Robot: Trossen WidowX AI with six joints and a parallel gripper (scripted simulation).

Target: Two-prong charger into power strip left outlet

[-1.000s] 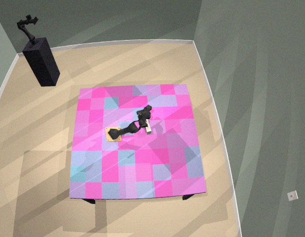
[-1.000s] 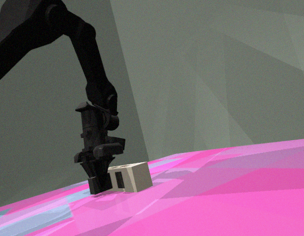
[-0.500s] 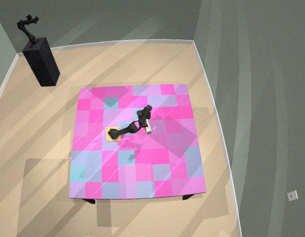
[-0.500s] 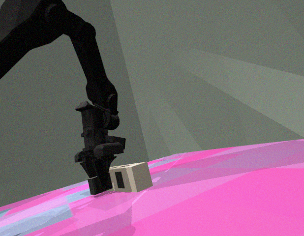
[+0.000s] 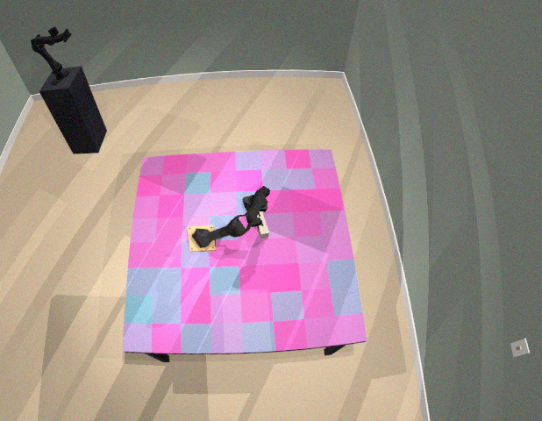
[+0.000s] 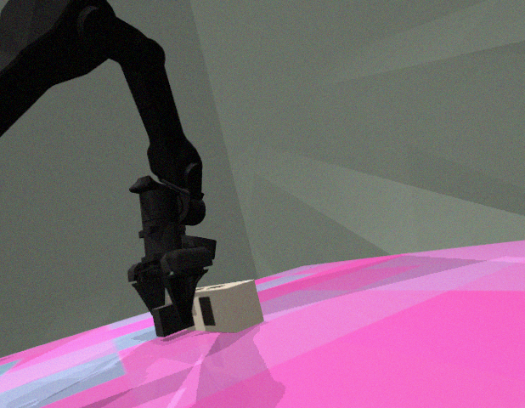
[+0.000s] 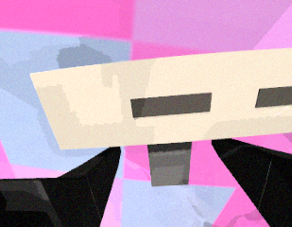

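Now: the two-prong charger 20 mm ahead of my gripper tip, 10 mm to the left of it and 10 mm above it.
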